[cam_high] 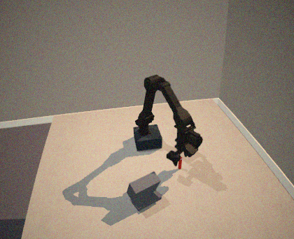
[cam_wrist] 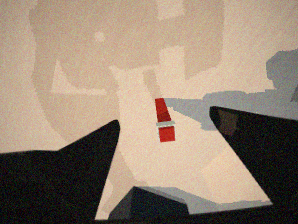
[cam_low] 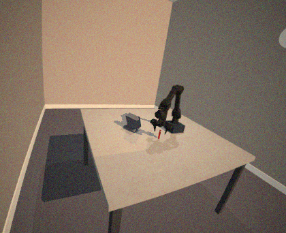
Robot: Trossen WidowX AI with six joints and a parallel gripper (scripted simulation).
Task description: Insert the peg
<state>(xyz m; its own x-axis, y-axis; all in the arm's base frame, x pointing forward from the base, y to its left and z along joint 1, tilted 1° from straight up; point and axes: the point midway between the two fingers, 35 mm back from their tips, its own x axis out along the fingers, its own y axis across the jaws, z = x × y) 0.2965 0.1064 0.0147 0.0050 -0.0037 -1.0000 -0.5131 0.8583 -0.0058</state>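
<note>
Right now my gripper tip is right at the red square peg. From my gripper tip the other things lie so: grey sloped panel (120 mm ahead, 240 mm to the right, 20 mm above).
</note>
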